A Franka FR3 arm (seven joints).
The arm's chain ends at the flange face. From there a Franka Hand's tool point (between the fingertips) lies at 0.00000 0.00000 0.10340 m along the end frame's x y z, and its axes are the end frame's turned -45 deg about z.
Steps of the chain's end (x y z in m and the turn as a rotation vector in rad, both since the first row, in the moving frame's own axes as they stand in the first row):
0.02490 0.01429 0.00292 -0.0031 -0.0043 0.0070
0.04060 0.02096 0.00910 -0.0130 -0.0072 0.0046
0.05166 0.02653 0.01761 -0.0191 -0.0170 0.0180
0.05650 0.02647 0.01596 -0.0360 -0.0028 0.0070
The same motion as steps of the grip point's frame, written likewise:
0.00696 0.02762 0.00292 0.0008 -0.0052 0.0070
0.01241 0.04395 0.00909 -0.0041 -0.0143 0.0046
0.01513 0.05542 0.01758 -0.0015 -0.0255 0.0180
0.01839 0.06109 0.01589 -0.0235 -0.0274 0.0070

